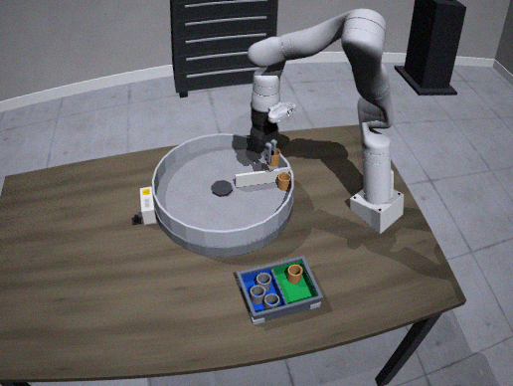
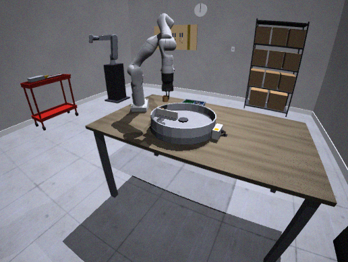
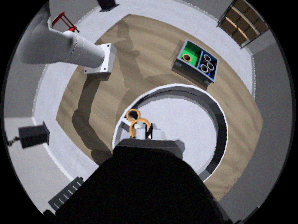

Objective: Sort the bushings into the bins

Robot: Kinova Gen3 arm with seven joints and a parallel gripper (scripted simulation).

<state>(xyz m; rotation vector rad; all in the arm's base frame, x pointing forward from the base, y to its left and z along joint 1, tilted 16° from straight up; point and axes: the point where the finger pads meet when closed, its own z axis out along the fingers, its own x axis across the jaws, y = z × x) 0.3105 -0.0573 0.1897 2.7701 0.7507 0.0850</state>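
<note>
My hand is 50 mm short of the two-part bin, 340 mm to the right of it and 160 mm above it. The rest, counted from my hand: grey turntable: 130 mm ahead, 30 mm to the right, 140 mm below.
</note>
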